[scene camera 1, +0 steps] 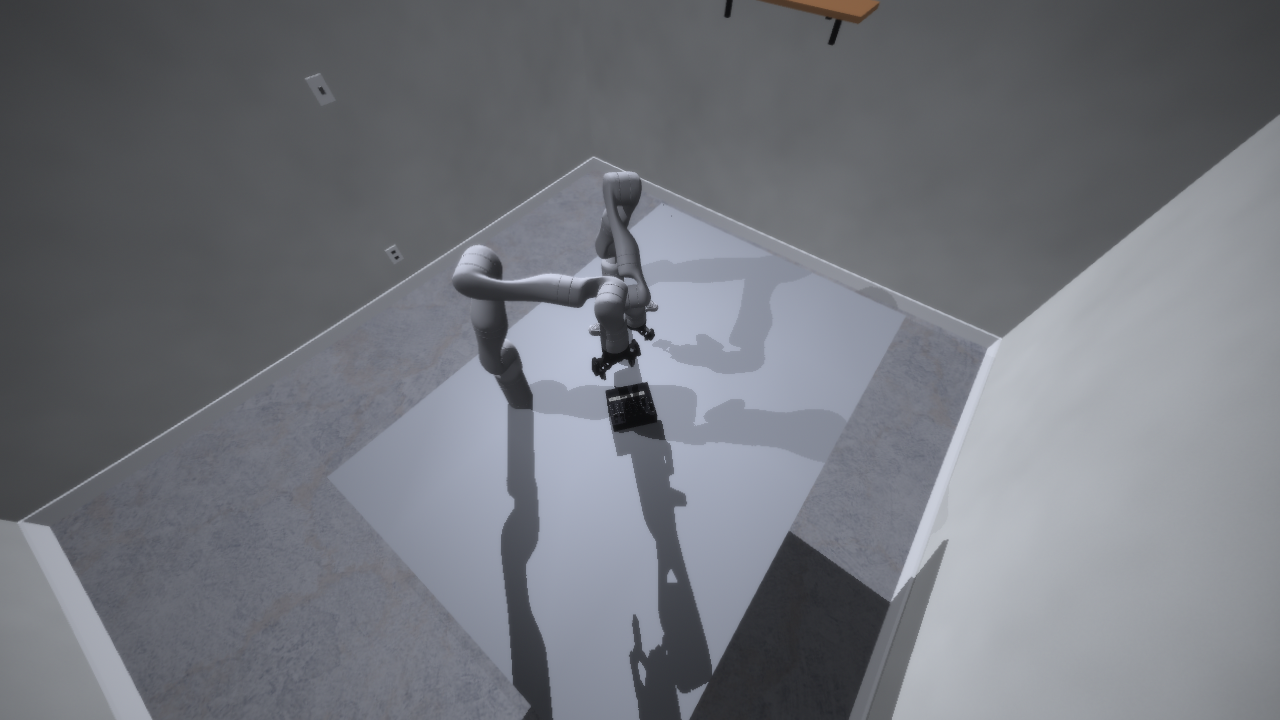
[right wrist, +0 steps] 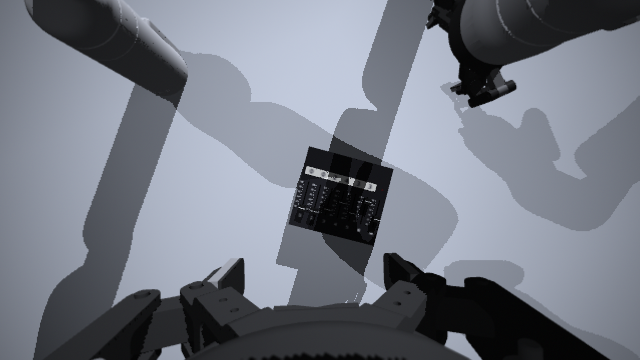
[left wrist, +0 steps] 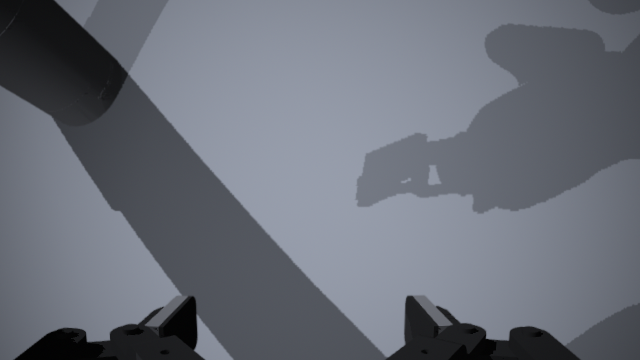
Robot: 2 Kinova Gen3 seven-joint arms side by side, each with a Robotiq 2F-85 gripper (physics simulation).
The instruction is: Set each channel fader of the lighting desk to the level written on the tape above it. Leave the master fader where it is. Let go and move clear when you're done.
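Where they show: left gripper, between the fingertips: [scene camera 1: 636, 332] [right wrist: 445, 55] [left wrist: 300, 320]; right gripper, between the fingertips: [scene camera 1: 617, 371] [right wrist: 314, 271]; left arm's base, origin of its link: [left wrist: 86, 88]; right arm's base, origin of its link: [scene camera 1: 520, 398] [right wrist: 164, 72].
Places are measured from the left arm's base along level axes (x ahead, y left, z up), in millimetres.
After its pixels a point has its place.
Note:
The black lighting desk [scene camera 1: 631, 413] {x 481, y -402, z 55 mm} [right wrist: 320, 157] {x 371, y -385, z 55 mm} lies on the pale floor panel. Its white tape strip [right wrist: 340, 178] {x 419, y -363, z 55 mm} runs across above the fader slots. The tape digits are too small and partly shaded to read. Small light marks show at the faders, but their exact levels cannot be told. My right gripper [scene camera 1: 617, 362] {x 458, y -433, z 344 mm} [right wrist: 314, 271] {x 458, y -433, z 344 mm} is open and empty, high above the floor panel near the desk; the desk shows beyond and between its fingertips in the right wrist view. My left gripper [scene camera 1: 645, 331] {x 302, y -179, z 160 mm} [left wrist: 300, 320] {x 302, y -179, z 160 mm} is open and empty, farther back; the desk does not show in the left wrist view.
The left arm's wrist [right wrist: 515, 30] {x 357, y -260, z 342 mm} is at the upper right of the right wrist view, to one side of the desk. A grey arm link [right wrist: 110, 47] {x 152, y -607, z 162 mm} stands at the upper left. Arm shadows cross the pale panel [scene camera 1: 429, 474] and part of the desk. Walls surround the floor.

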